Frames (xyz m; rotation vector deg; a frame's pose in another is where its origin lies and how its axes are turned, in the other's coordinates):
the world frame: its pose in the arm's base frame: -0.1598 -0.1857 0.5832 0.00 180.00 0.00
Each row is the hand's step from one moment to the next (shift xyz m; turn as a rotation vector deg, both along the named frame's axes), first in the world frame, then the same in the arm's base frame.
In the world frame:
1: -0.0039 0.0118 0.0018 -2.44 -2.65 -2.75
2: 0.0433 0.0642 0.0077 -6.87 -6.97 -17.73
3: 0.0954 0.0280 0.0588 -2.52 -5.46 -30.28
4: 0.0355 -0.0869 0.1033 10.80 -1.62 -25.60
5: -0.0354 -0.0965 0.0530 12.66 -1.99 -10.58
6: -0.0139 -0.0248 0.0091 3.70 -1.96 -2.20
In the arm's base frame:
1: 0.0039 0.0118 -0.0018 2.44 -2.65 2.75
2: -0.0433 0.0642 -0.0077 6.87 -6.97 17.73
3: -0.0954 0.0280 -0.0588 2.52 -5.46 30.28
4: -0.0355 -0.0869 -0.1033 -10.80 -1.62 25.60
5: 0.0354 -0.0965 -0.0530 -12.66 -1.99 10.58
6: 0.0139 -0.0248 -0.0091 -3.70 -1.96 2.20

